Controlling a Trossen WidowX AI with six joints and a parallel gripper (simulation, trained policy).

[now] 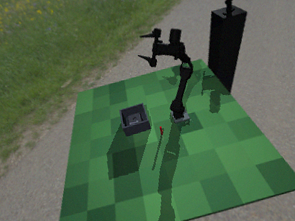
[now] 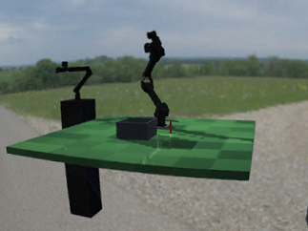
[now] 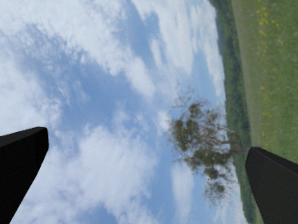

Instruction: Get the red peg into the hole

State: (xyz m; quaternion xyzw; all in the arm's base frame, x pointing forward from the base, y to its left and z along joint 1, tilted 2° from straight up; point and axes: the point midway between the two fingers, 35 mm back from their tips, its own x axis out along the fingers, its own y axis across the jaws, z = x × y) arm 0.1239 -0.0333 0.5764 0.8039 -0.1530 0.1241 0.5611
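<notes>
The red peg lies 10 mm behind my gripper tip, 130 mm to the left of it and 560 mm below it. From my gripper tip the other things lie so: box: 150 mm ahead, 30 mm to the right, 570 mm below.
</notes>
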